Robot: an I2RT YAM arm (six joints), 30 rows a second.
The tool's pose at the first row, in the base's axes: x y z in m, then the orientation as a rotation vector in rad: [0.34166 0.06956 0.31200 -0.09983 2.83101 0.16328]
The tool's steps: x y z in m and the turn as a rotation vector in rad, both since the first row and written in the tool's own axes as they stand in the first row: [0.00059 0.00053 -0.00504 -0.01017 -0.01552 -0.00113]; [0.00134 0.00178 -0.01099 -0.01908 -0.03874 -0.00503]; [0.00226 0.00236 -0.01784 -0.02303 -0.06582 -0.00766]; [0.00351 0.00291 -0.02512 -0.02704 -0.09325 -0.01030]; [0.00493 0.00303 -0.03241 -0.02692 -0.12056 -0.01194]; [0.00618 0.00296 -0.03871 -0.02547 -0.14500 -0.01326]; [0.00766 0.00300 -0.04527 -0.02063 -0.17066 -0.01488]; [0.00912 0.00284 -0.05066 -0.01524 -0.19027 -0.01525]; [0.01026 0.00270 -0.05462 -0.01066 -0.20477 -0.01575]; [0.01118 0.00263 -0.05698 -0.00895 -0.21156 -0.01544]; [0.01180 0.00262 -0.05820 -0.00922 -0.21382 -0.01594]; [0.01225 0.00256 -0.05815 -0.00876 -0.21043 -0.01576]
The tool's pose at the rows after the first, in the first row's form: [0.33957 0.06944 0.31665 -0.10194 2.81485 0.17746]; [0.33699 0.06991 0.32219 -0.10679 2.79078 0.18910]; [0.33405 0.06959 0.32846 -0.10831 2.76329 0.19392]; [0.33066 0.06918 0.33504 -0.10977 2.73543 0.19873]; [0.32715 0.06833 0.34153 -0.10898 2.70808 0.19800]; [0.32411 0.06743 0.34711 -0.10778 2.68371 0.19553]; [0.32077 0.06658 0.35289 -0.10616 2.65832 0.18842]; [0.31780 0.06569 0.35754 -0.10341 2.63910 0.18094]; [0.31556 0.06501 0.36093 -0.10157 2.62489 0.17461]; [0.31400 0.06460 0.36288 -0.10007 2.61826 0.17236]; [0.31305 0.06441 0.36385 -0.10056 2.61594 0.17261]; [0.31264 0.06433 0.36366 -0.10058 2.61936 0.17204]
